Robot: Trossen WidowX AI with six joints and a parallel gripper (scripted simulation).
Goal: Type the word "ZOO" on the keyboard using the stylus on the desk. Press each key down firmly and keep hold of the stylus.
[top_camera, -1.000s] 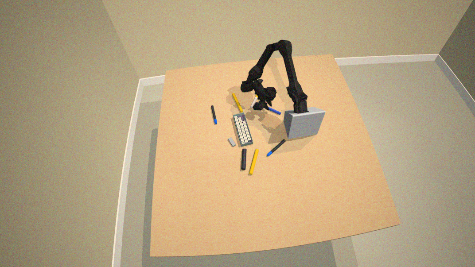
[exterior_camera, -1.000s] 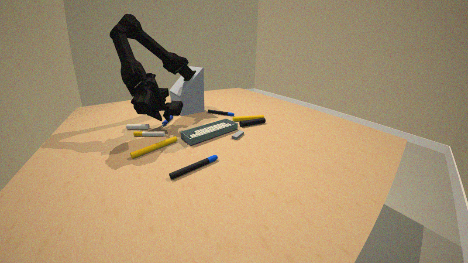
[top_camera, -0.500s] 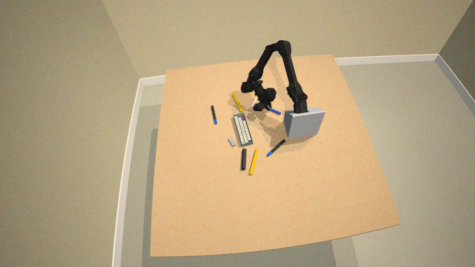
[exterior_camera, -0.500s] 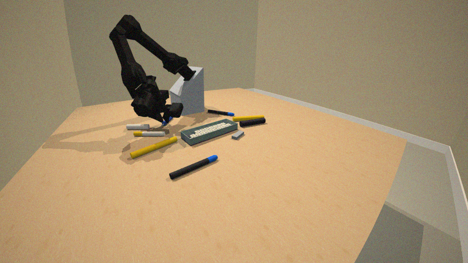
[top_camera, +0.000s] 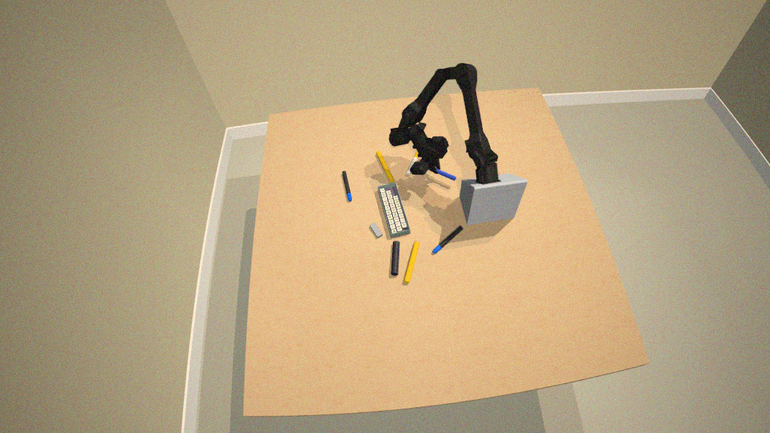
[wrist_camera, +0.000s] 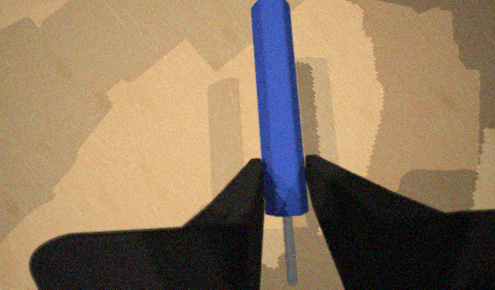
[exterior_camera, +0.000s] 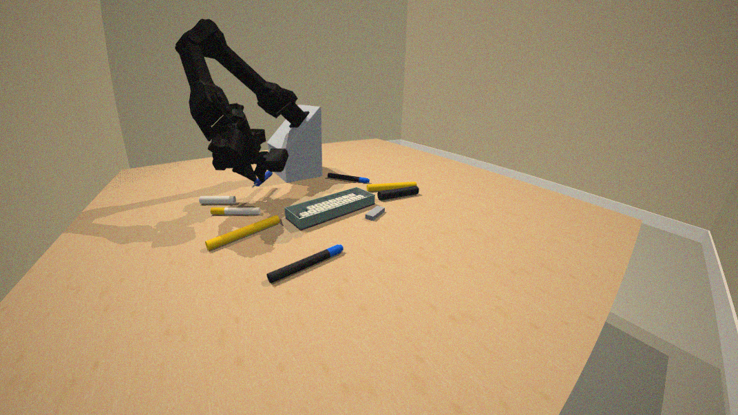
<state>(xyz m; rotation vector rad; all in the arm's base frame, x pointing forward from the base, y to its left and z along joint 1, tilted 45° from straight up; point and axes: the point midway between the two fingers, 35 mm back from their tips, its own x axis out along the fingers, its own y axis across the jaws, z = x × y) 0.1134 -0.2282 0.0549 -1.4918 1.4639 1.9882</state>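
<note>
Right now my gripper tip is 20 cm short of the O key, 7 cm to the right of it and 3 cm above it. Round my gripper tip: grey block 28 cm ahead, 17 cm to the left, 4 cm below; then K key 20 cm ahead, 5 cm to the left, 3 cm below; then blue hexagonal stylus right at my gripper tip.
</note>
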